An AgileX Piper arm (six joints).
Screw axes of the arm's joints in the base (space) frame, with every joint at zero. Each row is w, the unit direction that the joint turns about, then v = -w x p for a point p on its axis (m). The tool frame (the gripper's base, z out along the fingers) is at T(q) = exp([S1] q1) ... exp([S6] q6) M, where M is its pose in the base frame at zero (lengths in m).
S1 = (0, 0, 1, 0, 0, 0)
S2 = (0, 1, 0, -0.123, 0, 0)
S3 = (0, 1, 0, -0.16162, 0, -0.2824)
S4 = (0.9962, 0, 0.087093, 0, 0.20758, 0)
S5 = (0, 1, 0, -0.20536, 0, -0.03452)
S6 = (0.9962, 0, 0.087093, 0, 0.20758, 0)
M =
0.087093 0 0.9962 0.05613
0 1 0 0
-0.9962 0 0.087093 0.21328
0 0 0 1
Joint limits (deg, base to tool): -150..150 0..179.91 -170..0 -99.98..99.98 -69.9..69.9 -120..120
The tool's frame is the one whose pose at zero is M.
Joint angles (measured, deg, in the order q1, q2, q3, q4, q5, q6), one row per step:
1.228 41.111 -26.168 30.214 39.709 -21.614
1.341 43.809 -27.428 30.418 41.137 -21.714
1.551 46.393 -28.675 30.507 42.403 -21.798
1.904 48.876 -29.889 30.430 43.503 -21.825
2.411 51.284 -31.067 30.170 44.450 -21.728
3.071 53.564 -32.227 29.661 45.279 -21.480
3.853 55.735 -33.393 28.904 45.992 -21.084
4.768 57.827 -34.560 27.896 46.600 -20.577
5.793 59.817 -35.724 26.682 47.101 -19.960
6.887 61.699 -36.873 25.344 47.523 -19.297
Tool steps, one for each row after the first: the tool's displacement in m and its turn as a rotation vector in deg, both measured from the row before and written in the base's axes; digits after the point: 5 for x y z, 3 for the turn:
0.00633 0.00145 -0.00026 0.210 2.643 0.853
0.00629 0.00149 -0.00031 0.109 2.403 0.879
0.00621 0.00163 -0.00051 -0.028 2.208 0.933
0.00613 0.00182 -0.00080 -0.157 2.077 0.961
0.00588 0.00201 -0.00092 -0.341 1.912 1.003
0.00574 0.00216 -0.00093 -0.536 1.736 1.018
0.00562 0.00237 -0.00104 -0.757 1.582 1.084
0.00546 0.00258 -0.00106 -0.937 1.397 1.117
0.00526 0.00278 -0.00105 -1.063 1.216 1.152

